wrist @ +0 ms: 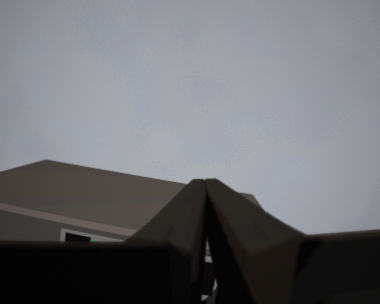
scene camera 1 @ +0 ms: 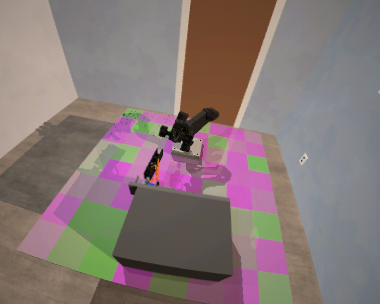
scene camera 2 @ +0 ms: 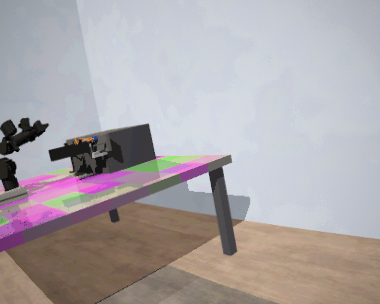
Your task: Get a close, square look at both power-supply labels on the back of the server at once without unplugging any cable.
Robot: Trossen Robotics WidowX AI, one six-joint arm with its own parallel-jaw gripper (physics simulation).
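Places are measured from the arm's base along level axes (x back, y right, z up), in centimetres.
Pixels of known places: gripper, fingertip midpoint: [wrist: 204, 191] [scene camera 1: 174, 142] [scene camera 2: 48, 124]; arm's base at its link origin: [scene camera 1: 185, 148] [scene camera 2: 11, 188].
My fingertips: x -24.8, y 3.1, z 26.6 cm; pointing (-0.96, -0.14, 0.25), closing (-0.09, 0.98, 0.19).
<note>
For each thing: its middle in the pictures, then the offset to it from my fingertips. "pt": a spot on its surface instead.
- light-framed dark panel at a spot on its surface: [wrist: 77, 237] pt dx -20.0, dy -12.7, dz -12.0 cm
- blue cable end at a spot on its surface: [scene camera 2: 95, 138] pt dx -20.3, dy +7.5, dz -12.2 cm
The server [scene camera 1: 175, 232] [scene camera 2: 132, 145] [wrist: 95, 192] is a dark grey box on the table. In the wrist view its top shows, with a strip of its back below. A light-framed dark panel [wrist: 77, 237] with a small green light shows low on the left; part of another shows between the fingers. No label can be read. A black hinged arm [scene camera 1: 151, 165] [scene camera 2: 65, 152] with orange cables [scene camera 1: 156, 172] [scene camera 2: 84, 141] sticks out behind the server. My gripper [scene camera 2: 47, 125] [wrist: 204, 191] is shut and empty, raised behind the server, apart from it. Its fingers hide much of the back.
The robot's base [scene camera 1: 187, 151] [scene camera 2: 12, 195] stands on the checkered magenta and green table [scene camera 1: 270, 250] [scene camera 2: 192, 171], facing the back of the server. A blue cable end [scene camera 2: 95, 138] is near the server's upper back edge. A brown door [scene camera 1: 225, 55] is behind the arm.
</note>
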